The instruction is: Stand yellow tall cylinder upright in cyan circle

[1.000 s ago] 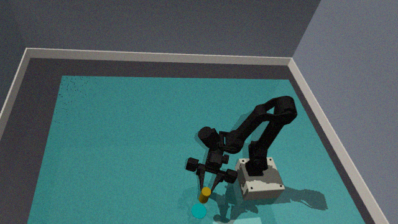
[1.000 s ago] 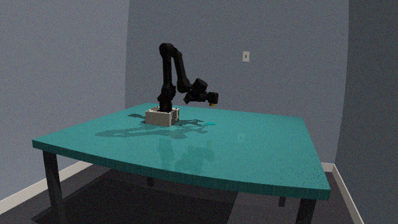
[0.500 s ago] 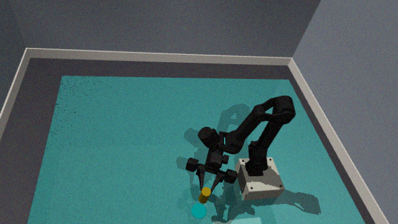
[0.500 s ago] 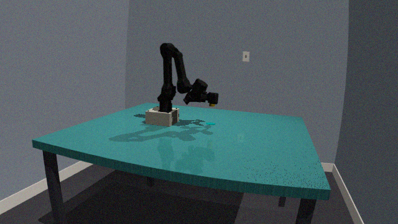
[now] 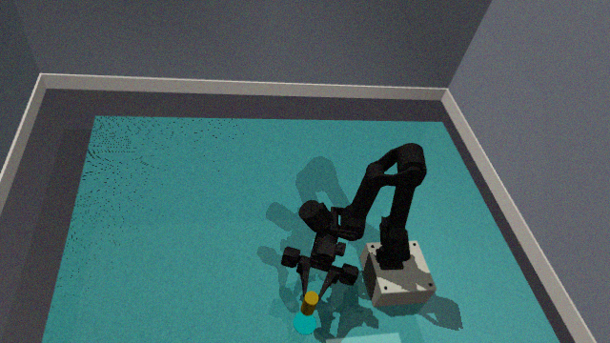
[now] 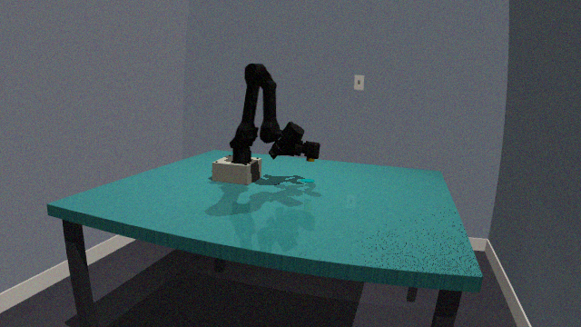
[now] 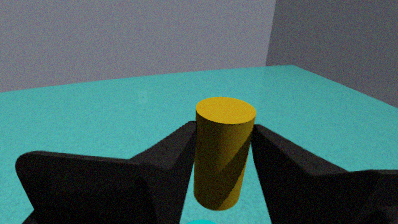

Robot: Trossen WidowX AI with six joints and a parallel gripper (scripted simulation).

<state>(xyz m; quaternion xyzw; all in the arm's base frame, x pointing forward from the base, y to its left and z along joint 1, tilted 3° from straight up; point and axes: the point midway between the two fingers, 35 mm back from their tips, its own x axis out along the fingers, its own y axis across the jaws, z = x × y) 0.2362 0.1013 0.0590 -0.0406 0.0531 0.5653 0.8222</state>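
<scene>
The cyan circle is 140 mm below my gripper tip and 10 mm behind it. From my gripper tip the other things lie so: yellow tall cylinder 20 mm below.
</scene>
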